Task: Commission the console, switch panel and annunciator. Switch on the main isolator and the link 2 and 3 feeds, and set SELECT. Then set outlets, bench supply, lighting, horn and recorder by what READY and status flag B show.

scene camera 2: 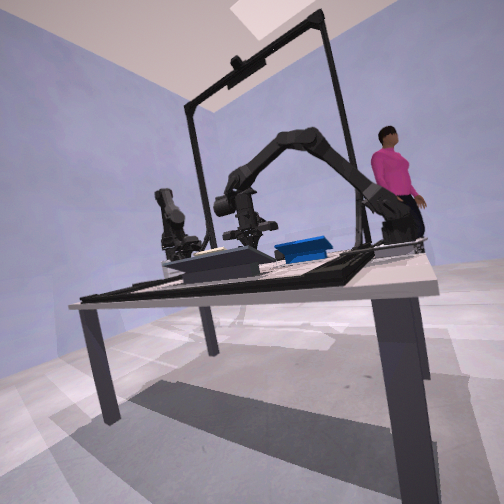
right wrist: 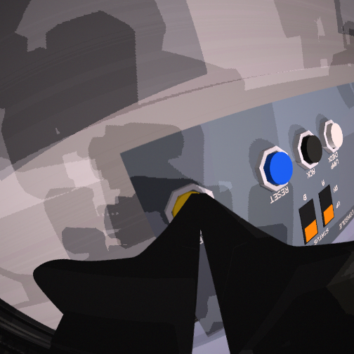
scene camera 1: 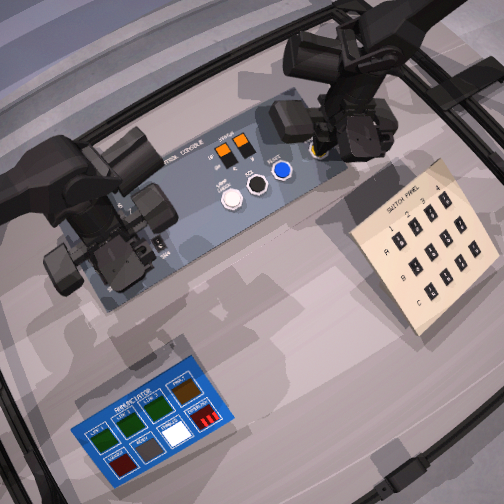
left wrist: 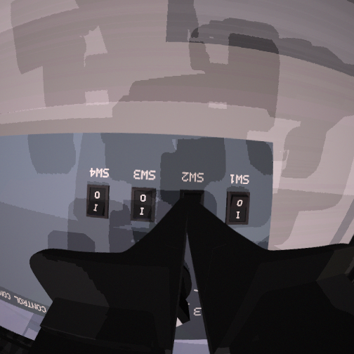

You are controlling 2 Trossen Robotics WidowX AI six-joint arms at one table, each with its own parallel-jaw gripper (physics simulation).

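The grey console [scene camera 1: 200,240] [left wrist: 50,200] [right wrist: 235,145] carries rockers SW1 [left wrist: 238,208], SW3 [left wrist: 143,204] and SW4 [left wrist: 98,201]; their tilt is hard to tell. My left gripper [left wrist: 186,204] is shut and empty, its tips over SW2, partly hiding it. The SELECT knob is mostly hidden behind its fingers. My right gripper [right wrist: 197,199] is shut and empty, its tips at the yellow button [right wrist: 184,201]. Status flags A [scene camera 1: 223,150] and B [scene camera 1: 240,140] show orange at the UP end. On the blue annunciator [scene camera 1: 187,364], the READY lamp [scene camera 1: 150,449] is grey and the ENABLED lamp [scene camera 1: 176,433] is white.
The cream switch panel [scene camera 1: 372,240] with rows A to C stands at the right in scene camera 1. White [scene camera 1: 232,199], black [scene camera 1: 257,184] and blue [scene camera 1: 282,170] buttons lie between the grippers. The OVERLOAD lamp [scene camera 1: 206,419] shows red bars. A black frame surrounds the table.
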